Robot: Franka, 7 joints.
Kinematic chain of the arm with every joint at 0, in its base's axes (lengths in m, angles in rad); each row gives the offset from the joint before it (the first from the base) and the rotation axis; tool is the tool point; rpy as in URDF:
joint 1: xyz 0 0 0.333 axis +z
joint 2: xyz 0 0 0 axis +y
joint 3: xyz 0 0 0.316 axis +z
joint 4: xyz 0.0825 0 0 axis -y
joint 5: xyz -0.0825 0 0.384 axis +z
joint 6: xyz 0 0 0 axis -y
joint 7: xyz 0.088 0 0 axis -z
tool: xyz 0 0 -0.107 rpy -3.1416 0 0
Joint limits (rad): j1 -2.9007..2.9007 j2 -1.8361..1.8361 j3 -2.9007..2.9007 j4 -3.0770..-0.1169 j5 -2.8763..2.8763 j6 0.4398..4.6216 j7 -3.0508..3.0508
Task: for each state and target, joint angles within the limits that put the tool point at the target. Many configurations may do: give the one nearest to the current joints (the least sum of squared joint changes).
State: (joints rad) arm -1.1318 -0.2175 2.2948 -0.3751 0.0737 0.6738 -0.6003
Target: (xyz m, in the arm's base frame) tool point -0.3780 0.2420 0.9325
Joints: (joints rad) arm -0.4257 -0.3986 2.5859 -0.1342 0.2918 1.1366 -0.6003
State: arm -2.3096 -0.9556 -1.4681 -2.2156 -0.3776 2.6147 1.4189
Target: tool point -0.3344 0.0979 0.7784
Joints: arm -2.2059 -1.1276 -0.6494 -2.2396 -0.4247 2.6953 1.4189
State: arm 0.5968 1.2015 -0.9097 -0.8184 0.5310 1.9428 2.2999
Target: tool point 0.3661 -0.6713 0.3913
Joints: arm -0.3532 1.1404 -1.2672 -1.1554 0.4831 1.9998 2.2999
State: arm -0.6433 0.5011 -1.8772 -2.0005 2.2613 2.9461 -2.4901
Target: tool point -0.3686 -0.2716 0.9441
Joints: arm -0.7481 0.4389 -2.1513 -1.2846 2.1867 2.7688 -2.4901
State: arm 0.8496 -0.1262 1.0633 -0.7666 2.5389 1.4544 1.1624
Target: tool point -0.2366 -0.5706 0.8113
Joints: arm 1.2235 -0.8227 1.1286 -0.2310 2.5343 1.2178 1.1624
